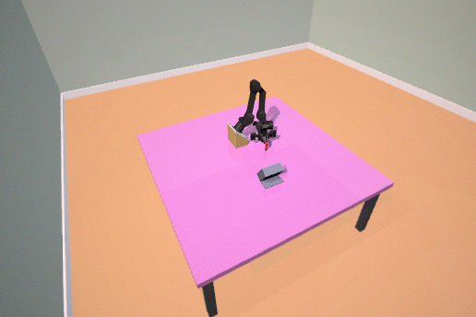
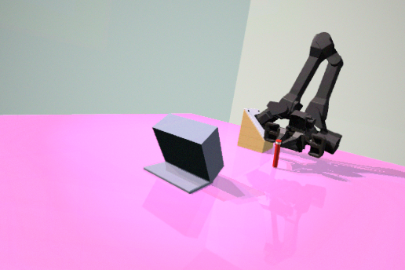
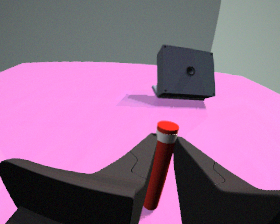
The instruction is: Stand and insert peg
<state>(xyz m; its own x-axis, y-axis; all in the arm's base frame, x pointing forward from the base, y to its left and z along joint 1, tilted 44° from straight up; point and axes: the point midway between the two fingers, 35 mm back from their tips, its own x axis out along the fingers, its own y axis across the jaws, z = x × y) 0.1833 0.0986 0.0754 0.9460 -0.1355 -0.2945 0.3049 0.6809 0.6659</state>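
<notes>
The red peg is 10 mm below my gripper tip. Round my gripper tip: flat grey foot plate 260 mm ahead, 140 mm to the right, 70 mm below; then grey sloped panel 240 mm ahead, 140 mm to the right, 10 mm below.
</notes>
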